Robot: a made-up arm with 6 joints.
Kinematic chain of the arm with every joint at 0, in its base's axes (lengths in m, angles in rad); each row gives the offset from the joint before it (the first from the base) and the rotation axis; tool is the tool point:
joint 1: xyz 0 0 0.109 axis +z
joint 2: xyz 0 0.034 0 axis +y
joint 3: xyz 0 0 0.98 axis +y
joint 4: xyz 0 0 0.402 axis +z
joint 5: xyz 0 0 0 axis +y
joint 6: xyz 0 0 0.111 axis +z
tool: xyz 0 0 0
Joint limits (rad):
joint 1: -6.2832..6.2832
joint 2: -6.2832..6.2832
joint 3: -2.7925..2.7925
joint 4: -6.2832..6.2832
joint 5: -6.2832..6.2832
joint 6: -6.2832..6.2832
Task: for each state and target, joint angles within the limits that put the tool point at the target. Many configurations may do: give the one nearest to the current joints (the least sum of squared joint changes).
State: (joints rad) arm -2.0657 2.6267 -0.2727 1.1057 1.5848 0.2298
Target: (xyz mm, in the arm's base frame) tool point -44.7 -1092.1 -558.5
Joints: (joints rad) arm -1.7382 2.3367 -0.8767 1.2889 1.7988 0.2298
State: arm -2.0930 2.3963 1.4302 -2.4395 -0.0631 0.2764
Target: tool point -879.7 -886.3 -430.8
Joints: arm -2.3776 1.6794 0.9043 -2.4415 0.0361 0.2764
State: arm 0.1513 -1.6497 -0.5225 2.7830 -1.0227 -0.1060
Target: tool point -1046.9 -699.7 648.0
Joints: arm 0.5801 -0.9768 -0.8295 2.6964 -1.2513 -0.1060
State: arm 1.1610 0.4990 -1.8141 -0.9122 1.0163 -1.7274
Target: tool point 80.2 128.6 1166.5
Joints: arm 1.2587 0.5896 -1.7426 -0.8629 0.9971 -1.7274
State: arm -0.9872 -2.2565 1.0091 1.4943 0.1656 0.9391
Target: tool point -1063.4 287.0 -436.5
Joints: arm -0.2230 -2.4425 1.2806 1.4880 0.0973 0.9391
